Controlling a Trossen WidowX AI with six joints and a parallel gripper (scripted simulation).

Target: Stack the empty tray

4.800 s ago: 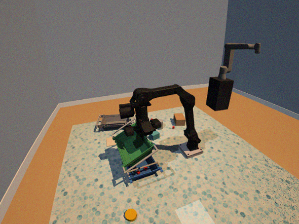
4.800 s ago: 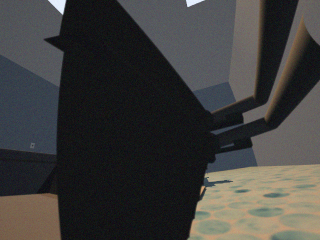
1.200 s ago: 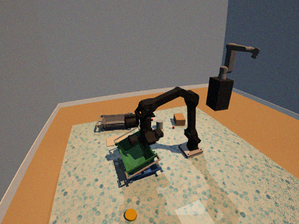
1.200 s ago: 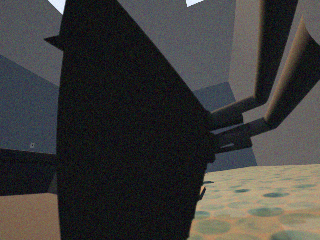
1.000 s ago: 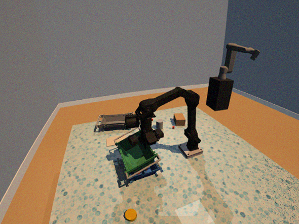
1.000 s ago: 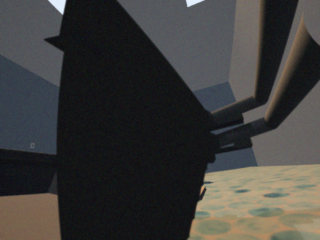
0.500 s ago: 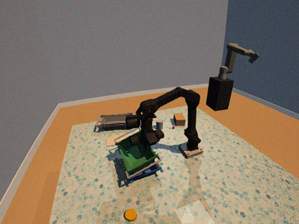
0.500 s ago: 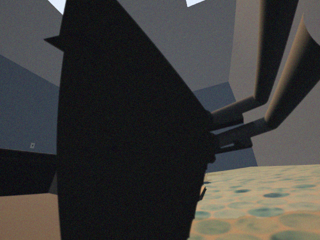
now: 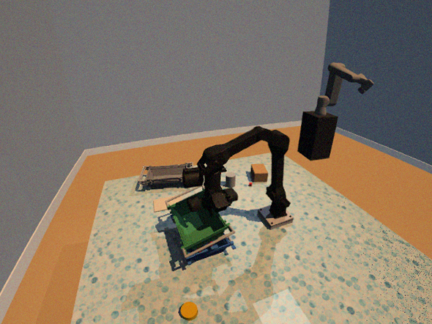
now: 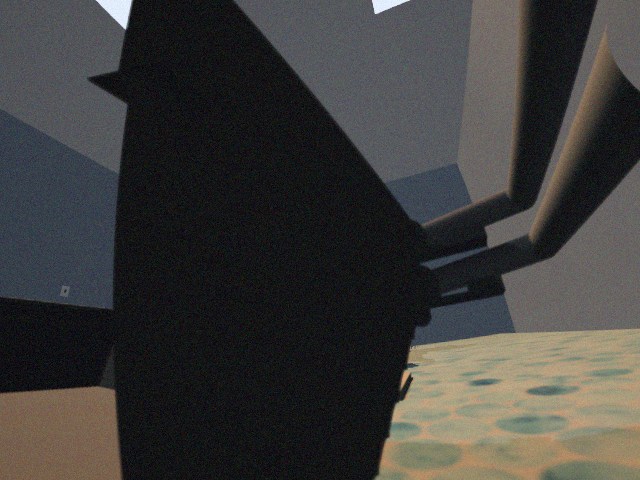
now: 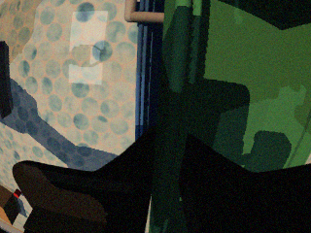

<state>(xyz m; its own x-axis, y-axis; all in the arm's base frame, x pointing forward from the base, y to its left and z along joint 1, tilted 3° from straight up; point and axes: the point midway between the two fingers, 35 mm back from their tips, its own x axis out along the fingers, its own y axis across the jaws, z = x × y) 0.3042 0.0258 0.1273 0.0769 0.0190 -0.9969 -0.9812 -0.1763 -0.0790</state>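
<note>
The green tray is 70 mm ahead of my gripper tip, 10 mm to the left of it and 20 mm above it. Also, from my gripper tip: orange disc: 140 mm ahead, 300 mm to the left, 100 mm below; then tan card: 180 mm ahead, 260 mm to the right, 100 mm below; then teal cube: 100 mm behind, 230 mm to the right, 80 mm below.
</note>
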